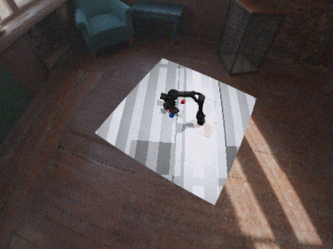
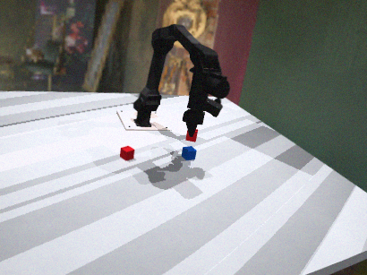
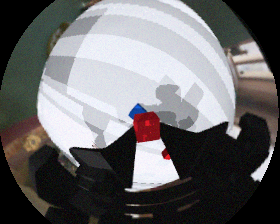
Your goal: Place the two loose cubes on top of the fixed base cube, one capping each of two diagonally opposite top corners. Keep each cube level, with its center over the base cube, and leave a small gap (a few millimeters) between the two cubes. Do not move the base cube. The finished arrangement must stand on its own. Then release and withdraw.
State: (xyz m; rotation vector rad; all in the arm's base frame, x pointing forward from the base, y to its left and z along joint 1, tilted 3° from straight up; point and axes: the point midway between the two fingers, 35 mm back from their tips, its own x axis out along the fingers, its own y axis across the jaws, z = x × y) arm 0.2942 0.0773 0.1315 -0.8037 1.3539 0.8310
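My gripper tip is now 1 cm past the blue base cube, 1 cm to the right of it and 7 cm above it.
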